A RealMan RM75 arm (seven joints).
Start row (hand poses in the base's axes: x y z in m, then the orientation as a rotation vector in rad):
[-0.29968, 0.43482, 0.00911, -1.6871, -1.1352, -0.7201]
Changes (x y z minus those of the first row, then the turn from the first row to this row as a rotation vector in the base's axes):
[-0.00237, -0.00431, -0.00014, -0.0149, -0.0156, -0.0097]
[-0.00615, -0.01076, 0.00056, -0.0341, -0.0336, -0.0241]
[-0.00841, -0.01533, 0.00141, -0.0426, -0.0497, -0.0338]
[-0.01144, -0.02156, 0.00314, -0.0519, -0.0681, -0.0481]
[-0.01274, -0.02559, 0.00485, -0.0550, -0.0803, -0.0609]
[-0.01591, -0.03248, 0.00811, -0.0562, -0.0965, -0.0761]
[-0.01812, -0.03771, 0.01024, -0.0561, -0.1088, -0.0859]
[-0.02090, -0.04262, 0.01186, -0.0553, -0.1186, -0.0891]
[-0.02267, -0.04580, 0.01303, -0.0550, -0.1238, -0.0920]
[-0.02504, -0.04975, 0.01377, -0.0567, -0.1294, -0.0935]
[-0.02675, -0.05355, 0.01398, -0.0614, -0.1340, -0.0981]
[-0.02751, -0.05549, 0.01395, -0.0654, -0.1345, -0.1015]
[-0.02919, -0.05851, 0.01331, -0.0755, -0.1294, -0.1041]
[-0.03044, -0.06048, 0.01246, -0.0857, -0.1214, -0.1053]
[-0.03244, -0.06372, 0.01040, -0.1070, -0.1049, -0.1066]
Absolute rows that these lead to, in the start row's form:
[-0.30205, 0.43051, 0.00897, -1.7032, -1.1465, -0.7337]
[-0.30583, 0.42406, 0.00967, -1.7256, -1.1581, -0.7505]
[-0.30809, 0.41949, 0.01052, -1.7362, -1.1663, -0.7677]
[-0.31112, 0.41326, 0.01225, -1.7500, -1.1729, -0.7895]
[-0.31242, 0.40923, 0.01396, -1.7588, -1.1729, -0.8076]
[-0.31559, 0.40234, 0.01722, -1.7667, -1.1727, -0.8319]
[-0.31780, 0.39711, 0.01935, -1.7706, -1.1733, -0.8498]
[-0.32058, 0.39220, 0.02097, -1.7699, -1.1771, -0.8614]
[-0.32235, 0.38902, 0.02214, -1.7704, -1.1781, -0.8683]
[-0.32472, 0.38507, 0.02288, -1.7716, -1.1817, -0.8737]
[-0.32643, 0.38127, 0.02309, -1.7777, -1.1838, -0.8789]
[-0.32719, 0.37933, 0.02306, -1.7833, -1.1835, -0.8797]
[-0.32887, 0.37631, 0.02242, -1.7949, -1.1834, -0.8720]
[-0.33012, 0.37434, 0.02157, -1.8062, -1.1824, -0.8605]
[-0.33212, 0.37110, 0.01951, -1.8289, -1.1813, -0.8358]

